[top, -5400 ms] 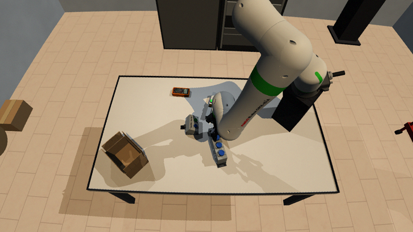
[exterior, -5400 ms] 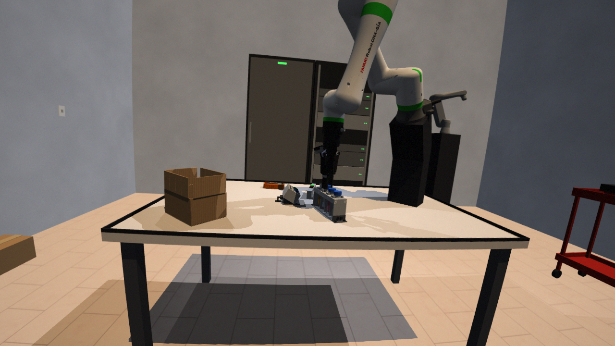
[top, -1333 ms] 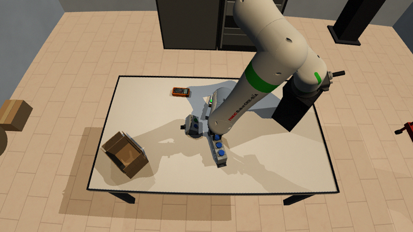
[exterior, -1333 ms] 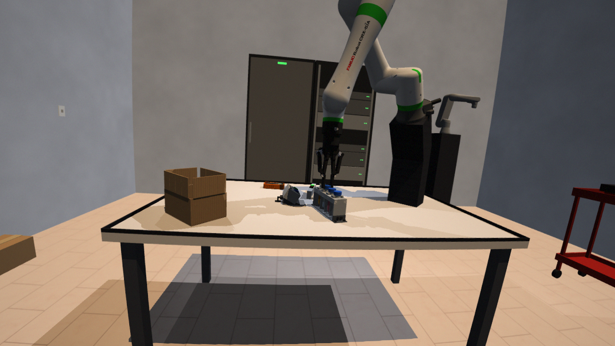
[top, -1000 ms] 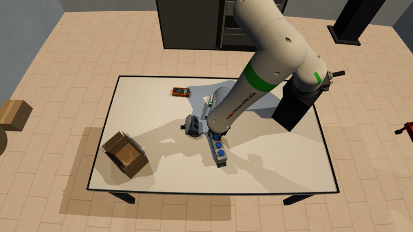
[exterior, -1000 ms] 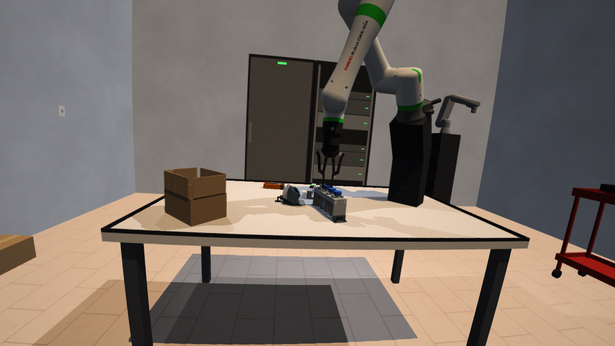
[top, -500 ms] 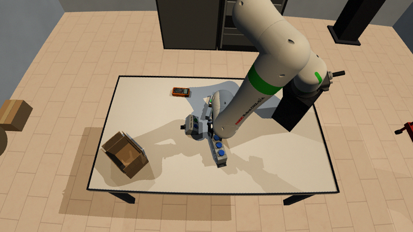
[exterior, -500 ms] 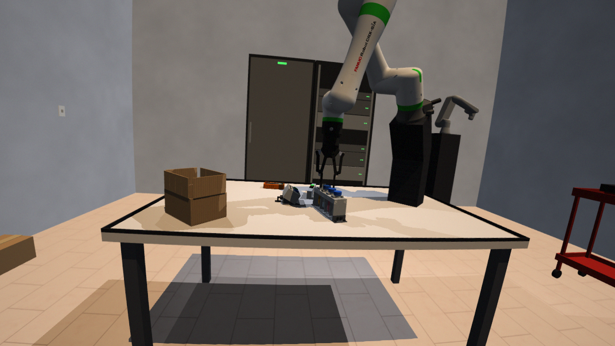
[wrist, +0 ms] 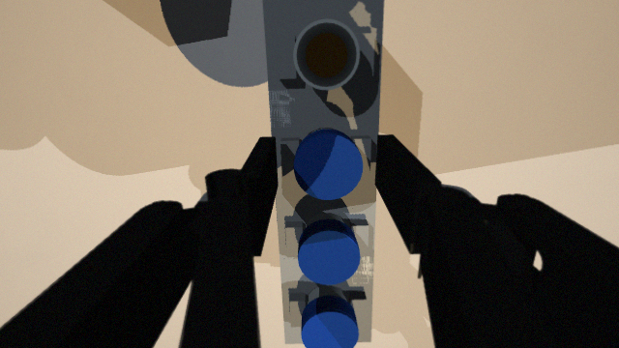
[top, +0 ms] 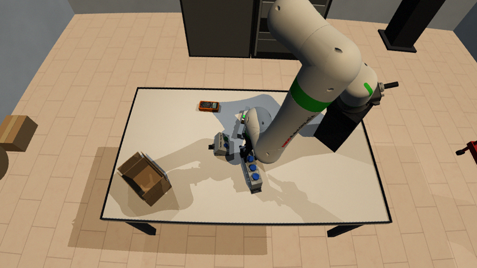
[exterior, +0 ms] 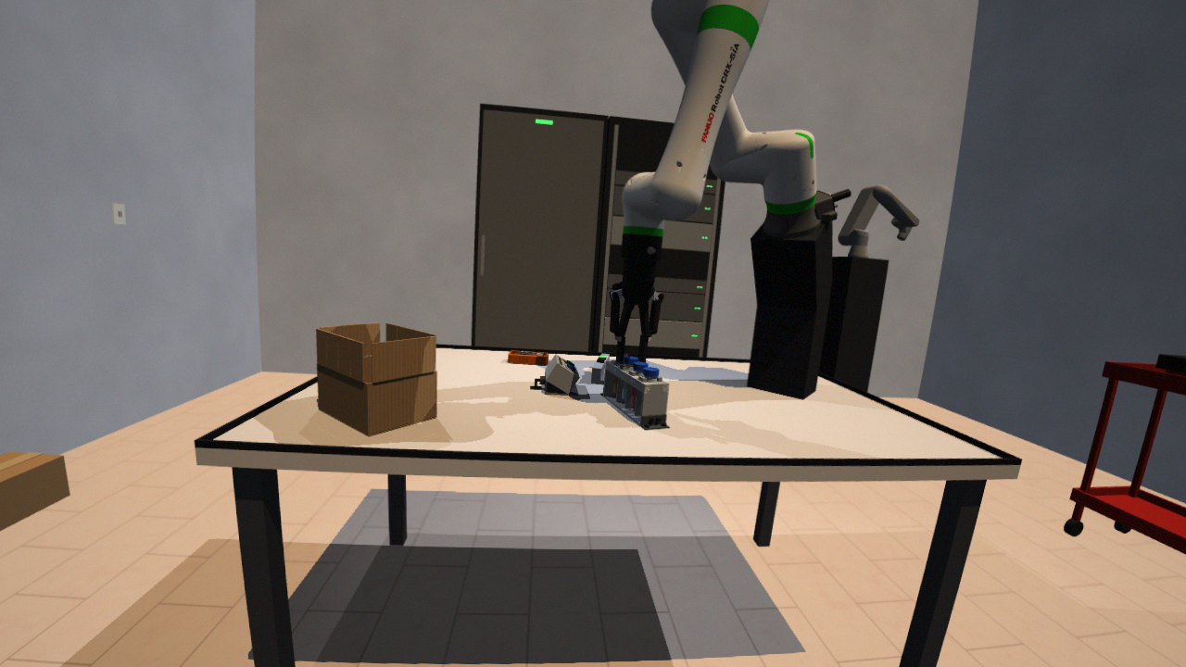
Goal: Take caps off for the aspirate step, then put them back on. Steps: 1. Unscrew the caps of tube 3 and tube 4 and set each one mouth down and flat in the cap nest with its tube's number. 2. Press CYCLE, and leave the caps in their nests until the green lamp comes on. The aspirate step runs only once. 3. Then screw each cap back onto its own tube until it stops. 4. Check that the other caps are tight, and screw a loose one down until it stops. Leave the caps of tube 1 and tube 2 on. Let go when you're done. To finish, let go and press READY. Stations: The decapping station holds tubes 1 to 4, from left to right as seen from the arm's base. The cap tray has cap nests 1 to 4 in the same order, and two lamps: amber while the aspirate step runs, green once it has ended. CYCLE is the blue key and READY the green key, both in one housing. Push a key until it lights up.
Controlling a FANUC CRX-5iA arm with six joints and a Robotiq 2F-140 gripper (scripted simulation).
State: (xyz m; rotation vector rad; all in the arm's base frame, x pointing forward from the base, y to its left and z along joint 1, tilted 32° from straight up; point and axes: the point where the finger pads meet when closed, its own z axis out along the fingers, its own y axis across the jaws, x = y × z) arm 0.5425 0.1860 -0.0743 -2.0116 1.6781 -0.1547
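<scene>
Now: the blue cap 30 mm below my hand. Round my hand: blue cycle key 140 mm ahead, 110 mm to the right, 80 mm below; key housing 160 mm ahead, 130 mm to the right, 90 mm below; green ready key 150 mm to the right, 140 mm ahead, 80 mm below.
</scene>
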